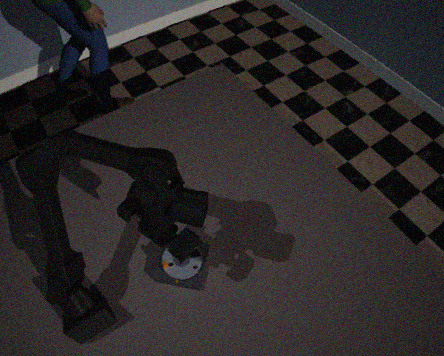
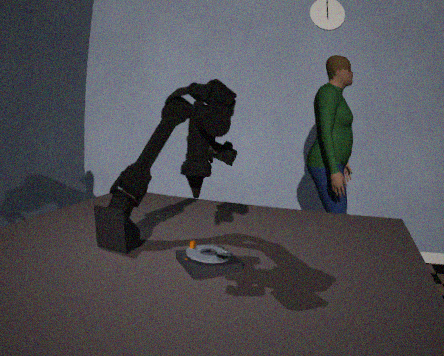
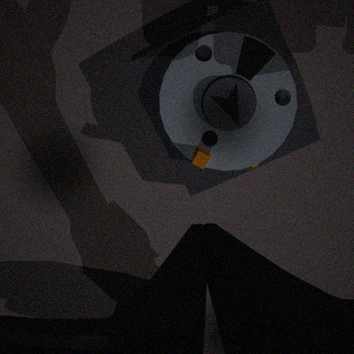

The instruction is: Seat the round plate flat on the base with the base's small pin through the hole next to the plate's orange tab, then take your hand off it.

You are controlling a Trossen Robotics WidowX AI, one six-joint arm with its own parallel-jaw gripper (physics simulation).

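Places are measured from the arm's base along level axes (x down, y ahead, z right), in metres.
Where they show: gripper, fingertip midpoint: (image 1: 159,242) (image 2: 196,197); arm's base, link origin: (image 1: 82,312) (image 2: 115,216).
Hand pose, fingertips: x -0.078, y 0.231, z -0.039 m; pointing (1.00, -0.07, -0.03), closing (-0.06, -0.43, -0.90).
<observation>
Things, the pixels of their top centre, and the offset from my fingertips. "*": a spot on its surface instead. Level surfaces: height alone.
- round pale plate, top centre: (image 2: 208,245) (image 1: 181,256) dy +0.040, dx +0.109, dz +0.009 m
- dark square base, top centre: (image 2: 208,251) (image 1: 181,259) dy +0.039, dx +0.125, dz +0.010 m
- small orange mark, surface spot: (image 2: 186,259) (image 1: 177,281) * dy +0.005, dx +0.140, dz +0.054 m
- brown table top, surface height: dx +0.164 m
The round pale plate (image 1: 183,273) (image 2: 199,257) (image 3: 272,132) lies over the dark square base (image 1: 154,268) (image 2: 201,273) (image 3: 306,131). Its orange tab (image 1: 165,265) (image 2: 192,244) (image 3: 201,158) stands up at the rim beside a dark hole (image 3: 209,138). A small orange mark (image 1: 176,281) (image 2: 186,259) (image 3: 255,166) on the base sits apart from the tab around the rim. The pin cannot be made out in any hole, and whether the plate lies fully flat is unclear. My gripper (image 2: 196,196) (image 3: 202,234) is shut and empty, well above the plate and touching neither it nor the base.
The plate and base rest on a brown table top (image 1: 300,280) (image 2: 125,310). The arm's base (image 1: 89,316) (image 2: 114,229) stands to their left. Arm shadows cross the plate and table. A person in green (image 2: 332,130) stands beyond the table.
</observation>
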